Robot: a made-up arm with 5 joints.
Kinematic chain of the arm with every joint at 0, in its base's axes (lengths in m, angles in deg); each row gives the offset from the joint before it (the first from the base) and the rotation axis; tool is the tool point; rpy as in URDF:
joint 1: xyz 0.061 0 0.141 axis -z
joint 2: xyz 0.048 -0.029 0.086 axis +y
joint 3: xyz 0.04 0 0.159 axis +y
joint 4: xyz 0.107 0 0.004 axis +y
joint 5: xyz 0.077 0.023 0 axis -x
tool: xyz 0 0 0 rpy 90 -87.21 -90
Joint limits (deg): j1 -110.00..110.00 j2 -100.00..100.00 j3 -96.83..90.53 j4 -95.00..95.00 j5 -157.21..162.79
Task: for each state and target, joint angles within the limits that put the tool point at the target. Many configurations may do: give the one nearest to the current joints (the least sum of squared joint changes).
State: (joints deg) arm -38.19 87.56 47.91 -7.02 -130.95
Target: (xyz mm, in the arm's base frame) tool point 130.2 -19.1 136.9
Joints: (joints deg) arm 10.64 64.64 72.72 5.37 -130.95
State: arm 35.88 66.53 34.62 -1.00 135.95
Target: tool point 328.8 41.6 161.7
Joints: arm -10.10 40.30 24.17 -5.65 135.95
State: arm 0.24 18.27 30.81 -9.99 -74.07
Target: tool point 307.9 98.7 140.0
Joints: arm -23.08 46.46 25.23 -10.92 -74.07
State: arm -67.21 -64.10 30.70 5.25 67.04
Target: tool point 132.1 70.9 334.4
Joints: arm -48.35 -65.99 57.77 18.02 67.04
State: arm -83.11 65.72 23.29 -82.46 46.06
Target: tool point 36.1 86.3 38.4
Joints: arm -109.92 100.00 57.06 -58.81 46.06
